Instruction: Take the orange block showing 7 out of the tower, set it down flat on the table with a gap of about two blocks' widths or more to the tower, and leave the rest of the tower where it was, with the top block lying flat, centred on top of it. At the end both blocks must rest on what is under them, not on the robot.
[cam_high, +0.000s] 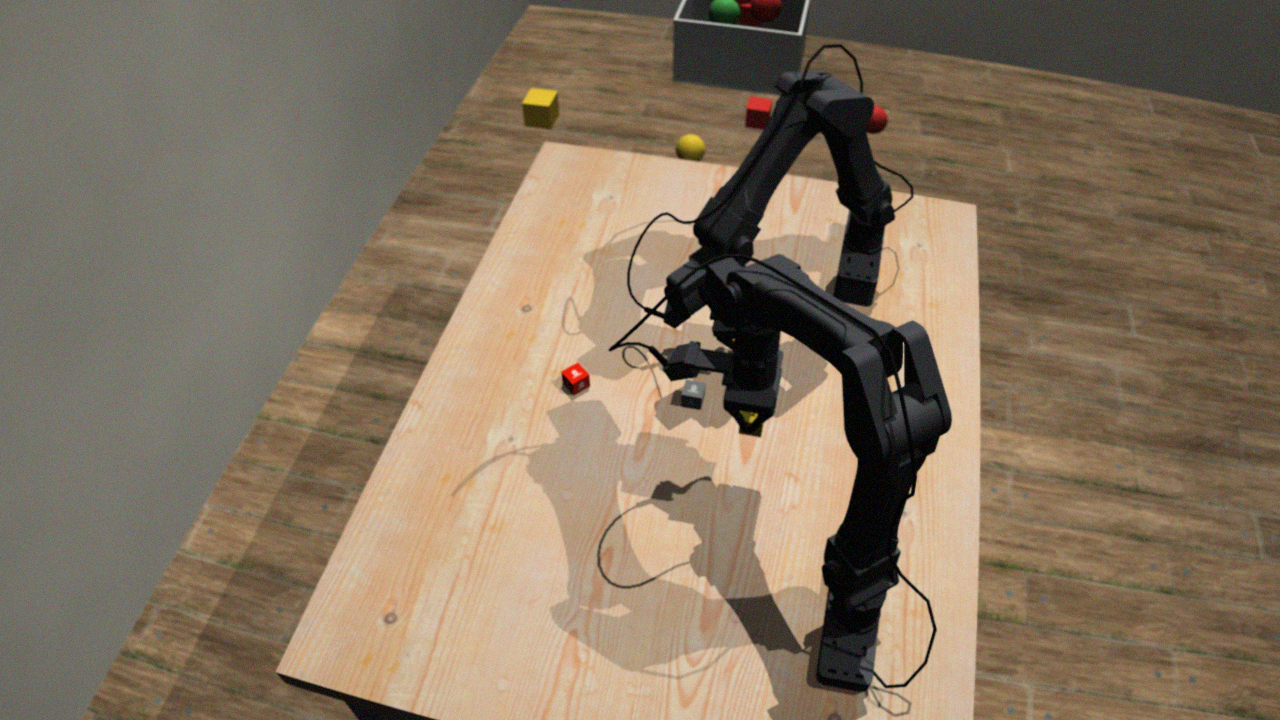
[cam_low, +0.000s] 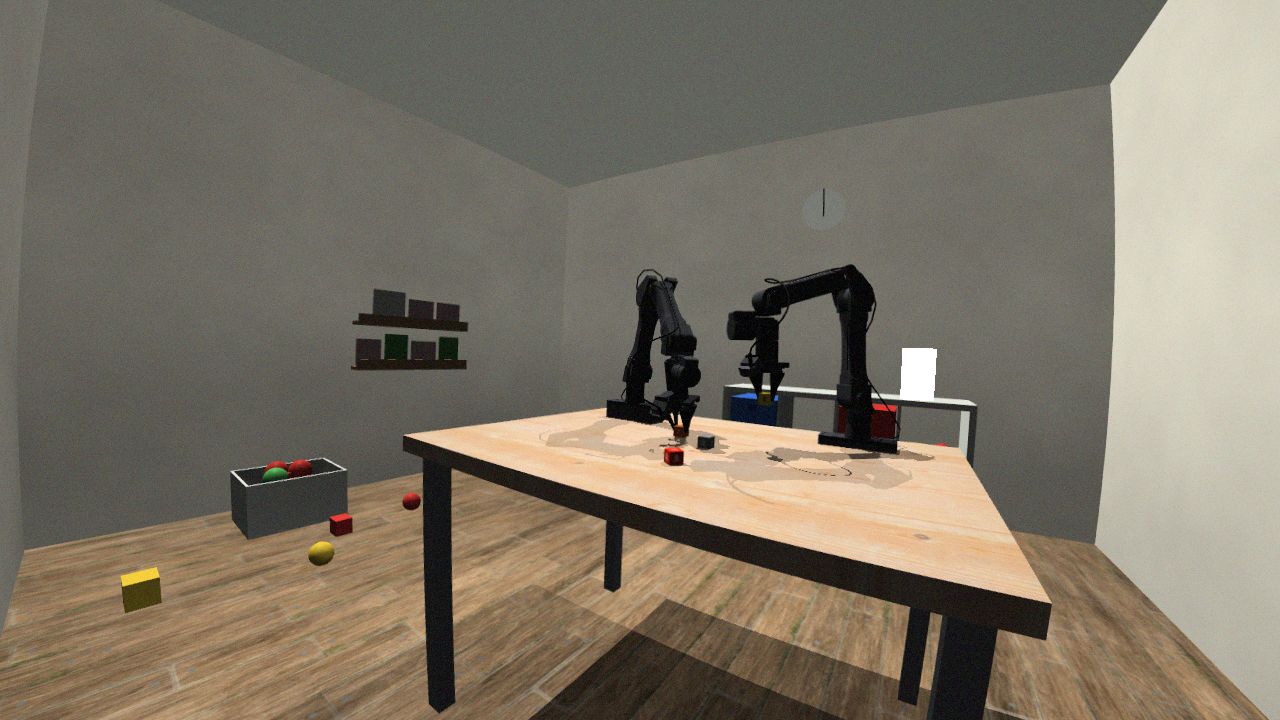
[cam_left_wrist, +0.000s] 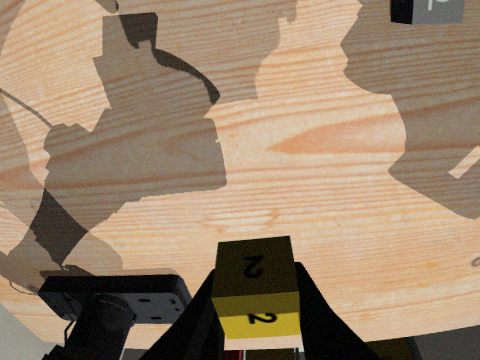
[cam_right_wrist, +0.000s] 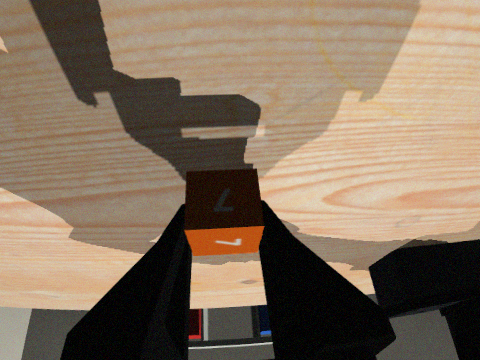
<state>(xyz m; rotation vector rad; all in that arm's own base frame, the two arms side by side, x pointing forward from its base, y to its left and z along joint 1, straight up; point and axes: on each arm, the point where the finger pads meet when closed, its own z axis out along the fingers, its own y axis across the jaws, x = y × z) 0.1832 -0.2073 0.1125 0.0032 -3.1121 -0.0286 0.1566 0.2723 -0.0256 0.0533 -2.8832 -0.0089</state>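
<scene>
The orange block showing 7 is 1 cm below my right hand. The rest, counted from my right hand: grey block showing 9: 10 cm to the left, 8 cm ahead, 1 cm below; yellow block showing 2: 22 cm to the left, 10 cm above, 2 cm behind.
Now: left hand right at the yellow block showing 2. From my left hand the other things lie so: orange block showing 7 (220 mm to the right, 110 mm below, 10 mm ahead); then grey block showing 9 (120 mm to the right, 110 mm below, 90 mm ahead).
</scene>
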